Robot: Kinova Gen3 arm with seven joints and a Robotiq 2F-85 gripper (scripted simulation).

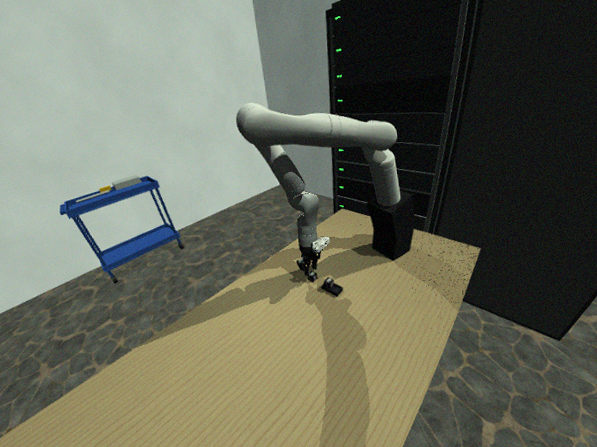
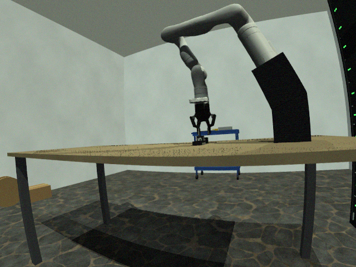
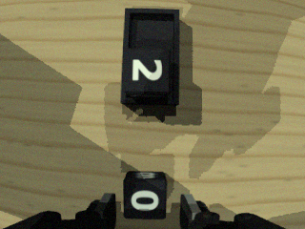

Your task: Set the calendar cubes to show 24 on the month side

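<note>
Now: the black cube 40 mm below my hand. Also, from my hand: black tray: 110 mm to the left, 50 mm below, 20 mm ahead; then black date cube: 90 mm to the left, 30 mm below, 10 mm ahead.
</note>
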